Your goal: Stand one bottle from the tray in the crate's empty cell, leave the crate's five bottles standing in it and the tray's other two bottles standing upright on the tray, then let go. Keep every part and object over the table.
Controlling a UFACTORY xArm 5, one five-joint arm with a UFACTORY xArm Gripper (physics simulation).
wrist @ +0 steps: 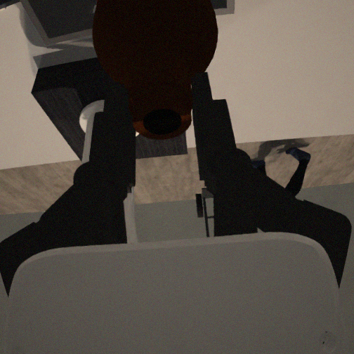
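Observation:
A dark brown bottle [156, 45] hangs at the top centre of the wrist view, with its neck and round mouth towards the camera. My gripper [160, 98] is shut on this bottle's neck, one black finger on each side. The bottle's lower end is out of view, so I cannot tell what is under it. A dark panel with a grey rim [70, 38] shows in part at the top left, behind the bottle, and another grey-rimmed corner [230, 6] shows at the top, right of it. I cannot tell whether these are the tray or the crate. No other bottle can be made out.
A dark block [60, 90] with a white round part [89, 116] stands behind the left finger, on the pale table top [280, 75]. The table's wood-grained edge [165, 175] crosses the view. A dark, bent object [298, 175] shows at the right by that edge.

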